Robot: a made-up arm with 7 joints. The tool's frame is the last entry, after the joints.
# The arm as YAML. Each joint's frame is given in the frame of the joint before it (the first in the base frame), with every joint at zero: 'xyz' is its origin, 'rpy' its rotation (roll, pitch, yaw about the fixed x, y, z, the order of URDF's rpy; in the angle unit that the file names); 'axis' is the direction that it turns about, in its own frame. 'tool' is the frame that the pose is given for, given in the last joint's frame.
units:
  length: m
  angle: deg
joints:
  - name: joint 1
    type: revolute
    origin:
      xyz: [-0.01, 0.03, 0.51]
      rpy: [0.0, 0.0, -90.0]
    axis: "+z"
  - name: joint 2
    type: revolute
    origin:
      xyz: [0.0, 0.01, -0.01]
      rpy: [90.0, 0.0, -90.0]
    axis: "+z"
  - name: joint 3
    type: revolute
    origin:
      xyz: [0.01, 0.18, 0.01]
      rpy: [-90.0, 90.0, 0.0]
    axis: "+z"
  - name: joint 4
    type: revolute
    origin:
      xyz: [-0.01, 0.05, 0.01]
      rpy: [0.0, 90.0, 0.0]
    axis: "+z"
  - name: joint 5
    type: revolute
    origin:
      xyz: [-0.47, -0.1, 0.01]
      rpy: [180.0, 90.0, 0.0]
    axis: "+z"
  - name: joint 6
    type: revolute
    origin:
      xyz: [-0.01, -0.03, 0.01]
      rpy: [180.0, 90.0, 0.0]
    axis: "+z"
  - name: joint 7
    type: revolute
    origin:
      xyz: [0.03, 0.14, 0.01]
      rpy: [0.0, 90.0, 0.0]
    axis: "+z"
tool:
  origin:
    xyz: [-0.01, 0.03, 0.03]
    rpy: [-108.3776, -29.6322, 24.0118]
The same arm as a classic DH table. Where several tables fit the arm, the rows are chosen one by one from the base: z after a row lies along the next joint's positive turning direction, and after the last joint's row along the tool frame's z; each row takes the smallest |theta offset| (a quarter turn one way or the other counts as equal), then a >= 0, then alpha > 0; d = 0 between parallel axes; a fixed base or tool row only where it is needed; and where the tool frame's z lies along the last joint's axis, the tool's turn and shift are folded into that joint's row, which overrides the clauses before.
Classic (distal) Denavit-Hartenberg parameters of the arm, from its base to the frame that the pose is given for. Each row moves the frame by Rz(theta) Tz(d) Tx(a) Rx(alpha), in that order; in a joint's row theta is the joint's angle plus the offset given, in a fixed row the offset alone. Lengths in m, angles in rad.
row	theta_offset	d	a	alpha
base (fixed)	-1.249	0	-0.0316	0
joint 1	1.249	0.5	0.01	-1.5708
joint 2	0	0.01	-0.01	1.5708
joint 3	0	0.19	0.05	1.5708
joint 4	0	0	-0.1	-1.5708
joint 5	0	0.48	0.03	1.5708
joint 6	0	0.02	0.14	1.5708
joint 7	-1.3145	0.069	-0.0021	-1.8484
tool (fixed)	-0.54	0.0328	0	0

